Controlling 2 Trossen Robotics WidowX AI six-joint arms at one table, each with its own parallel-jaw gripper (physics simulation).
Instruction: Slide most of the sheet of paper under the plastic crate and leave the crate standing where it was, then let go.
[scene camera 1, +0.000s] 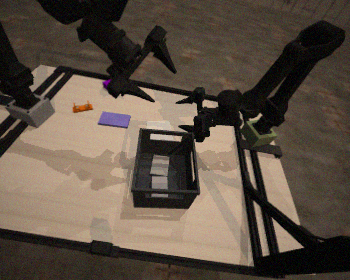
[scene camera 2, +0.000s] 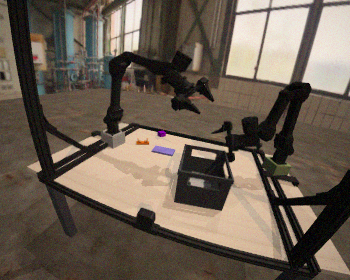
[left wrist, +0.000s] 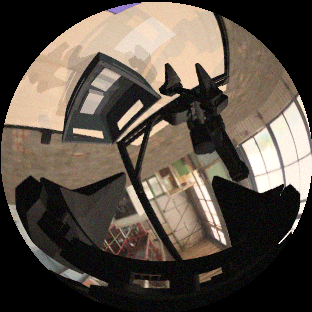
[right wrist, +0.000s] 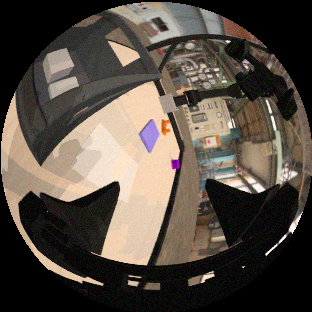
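The white sheet of paper (scene camera 1: 159, 124) (left wrist: 145, 37) (right wrist: 102, 155) lies flat on the table behind the crate, outside its footprint as far as I can see. The dark, open-topped plastic crate (scene camera 1: 166, 191) (scene camera 2: 202, 195) (right wrist: 50, 127) stands upright, with window openings in its walls and two pale blocks (scene camera 1: 160, 165) (right wrist: 57, 65) inside. My right gripper (scene camera 1: 178, 114) (scene camera 2: 222, 146) (left wrist: 179, 62) (right wrist: 163, 185) is open and empty, above the table near the crate's back right corner. My left gripper (scene camera 1: 164, 87) (scene camera 2: 206, 106) (left wrist: 171, 179) is open and empty, high up behind the crate.
A flat violet slab (scene camera 1: 114, 119) (scene camera 2: 163, 150) (right wrist: 149, 136) lies left of the paper. An orange piece (scene camera 1: 82, 107) (scene camera 2: 142, 142) (right wrist: 165, 127) lies farther left. A small purple cube (scene camera 2: 161, 134) (right wrist: 175, 164) sits near the back edge. Black rails frame the table.
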